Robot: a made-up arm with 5 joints. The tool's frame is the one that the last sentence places. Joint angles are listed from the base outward.
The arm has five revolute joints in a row. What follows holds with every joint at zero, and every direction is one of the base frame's.
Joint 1 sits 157.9 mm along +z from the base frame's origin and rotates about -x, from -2.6 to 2.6 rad.
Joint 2 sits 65.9 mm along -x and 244.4 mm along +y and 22.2 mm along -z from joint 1 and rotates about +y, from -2.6 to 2.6 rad.
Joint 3 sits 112.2 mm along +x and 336 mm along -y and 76.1 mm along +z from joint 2 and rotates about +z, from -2.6 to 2.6 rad.
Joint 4 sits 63.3 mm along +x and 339 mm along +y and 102.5 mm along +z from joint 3 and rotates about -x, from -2.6 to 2.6 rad.
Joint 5 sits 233.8 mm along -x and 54.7 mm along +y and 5.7 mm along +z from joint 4 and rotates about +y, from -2.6 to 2.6 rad.
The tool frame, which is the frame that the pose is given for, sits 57.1 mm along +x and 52.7 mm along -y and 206.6 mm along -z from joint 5; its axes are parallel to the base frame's.
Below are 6 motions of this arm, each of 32 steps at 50 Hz.
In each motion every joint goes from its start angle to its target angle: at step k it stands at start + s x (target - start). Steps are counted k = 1, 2, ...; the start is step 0. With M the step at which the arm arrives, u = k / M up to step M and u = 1 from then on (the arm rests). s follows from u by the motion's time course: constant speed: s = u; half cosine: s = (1 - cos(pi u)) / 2; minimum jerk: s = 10 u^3 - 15 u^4 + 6 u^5.
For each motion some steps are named. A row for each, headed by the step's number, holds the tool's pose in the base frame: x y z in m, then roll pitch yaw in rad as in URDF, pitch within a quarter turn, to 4 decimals.
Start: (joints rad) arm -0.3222 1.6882 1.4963 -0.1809 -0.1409
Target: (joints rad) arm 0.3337 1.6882 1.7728 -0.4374 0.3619
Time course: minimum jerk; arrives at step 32
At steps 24, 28, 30, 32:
24: -0.0454 -0.2630 0.4906 2.0995 -0.0631 1.8181
28: -0.0434 -0.2632 0.5071 2.1265 -0.0596 1.8489
30: -0.0430 -0.2631 0.5098 2.1309 -0.0593 1.8536
32: -0.0430 -0.2631 0.5102 2.1316 -0.0592 1.8544

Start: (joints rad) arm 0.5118 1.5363 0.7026 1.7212 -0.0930
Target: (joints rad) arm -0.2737 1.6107 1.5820 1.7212 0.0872
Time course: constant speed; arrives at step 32
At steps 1, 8, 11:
1: 0.1380 -0.0223 0.2157 -0.1995 1.2415 1.5431
8: 0.1393 -0.0694 0.2283 -0.1657 0.9164 1.5678
11: 0.1400 -0.0921 0.2266 -0.1579 0.7770 1.5709

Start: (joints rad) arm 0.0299 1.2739 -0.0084 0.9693 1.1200
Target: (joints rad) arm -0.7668 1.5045 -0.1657 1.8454 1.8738
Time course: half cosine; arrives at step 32
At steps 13, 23, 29, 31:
13: 0.0321 0.1207 0.4356 -2.9831 0.4237 -1.8478
23: 0.0873 0.0998 0.4995 -2.9935 0.3069 -1.4869
29: 0.0929 0.0925 0.5187 -2.9424 0.2702 -1.3496
31: 0.0930 0.0915 0.5209 -2.9346 0.2655 -1.3336

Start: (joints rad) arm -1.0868 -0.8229 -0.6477 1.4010 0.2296
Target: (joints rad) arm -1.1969 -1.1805 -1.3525 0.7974 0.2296
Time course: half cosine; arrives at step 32
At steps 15, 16, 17, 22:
15: -0.0588 -0.0794 0.3355 0.1937 0.8044 -1.1329
16: -0.0518 -0.0852 0.3376 0.2377 0.8382 -1.1411
17: -0.0450 -0.0916 0.3395 0.2827 0.8720 -1.1481
22: -0.0160 -0.1297 0.3453 0.5104 1.0277 -1.1617

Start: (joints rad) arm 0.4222 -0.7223 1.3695 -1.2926 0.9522
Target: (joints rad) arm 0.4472 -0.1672 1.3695 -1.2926 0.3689
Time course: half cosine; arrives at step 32
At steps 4, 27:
4: -0.4857 -0.3445 0.0946 1.0748 0.9811 2.2371
27: -0.5365 -0.1578 0.2429 1.1994 0.5820 1.7645

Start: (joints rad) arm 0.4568 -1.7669 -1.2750 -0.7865 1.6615
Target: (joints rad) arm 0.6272 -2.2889 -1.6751 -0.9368 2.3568
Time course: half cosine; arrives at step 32
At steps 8, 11, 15, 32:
8: -0.3291 0.4513 0.2361 0.3995 -0.5809 0.9604
11: -0.3613 0.4344 0.2227 0.3338 -0.5568 1.0734
15: -0.4091 0.4011 0.1979 0.2304 -0.5021 1.2465
32: -0.5134 0.2601 0.1123 -0.0348 -0.2372 1.6799

